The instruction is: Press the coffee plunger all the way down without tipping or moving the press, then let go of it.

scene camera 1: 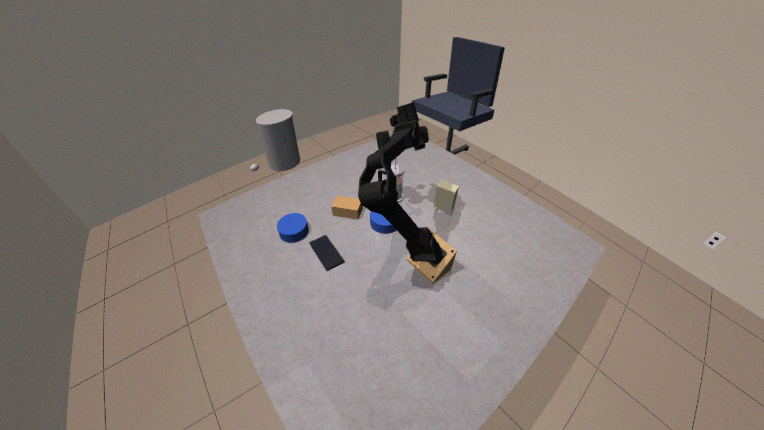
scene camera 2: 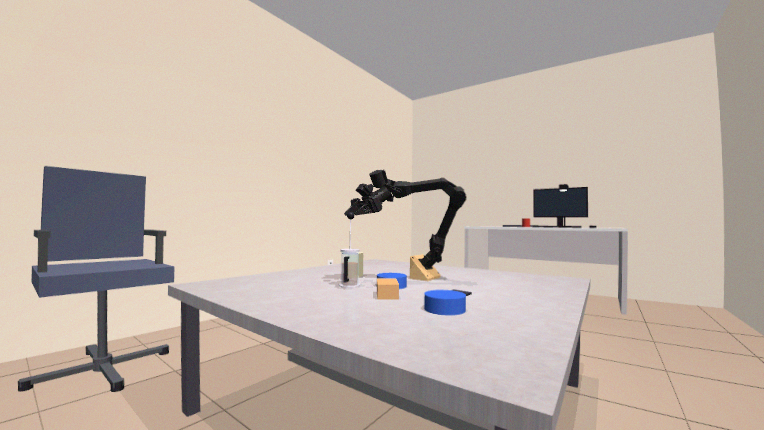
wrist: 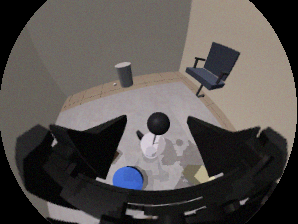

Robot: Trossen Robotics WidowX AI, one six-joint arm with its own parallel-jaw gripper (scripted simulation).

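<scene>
A glass coffee press is present. Gripper open, holding nothing; the gripper is visible in the wrist view as well.
</scene>
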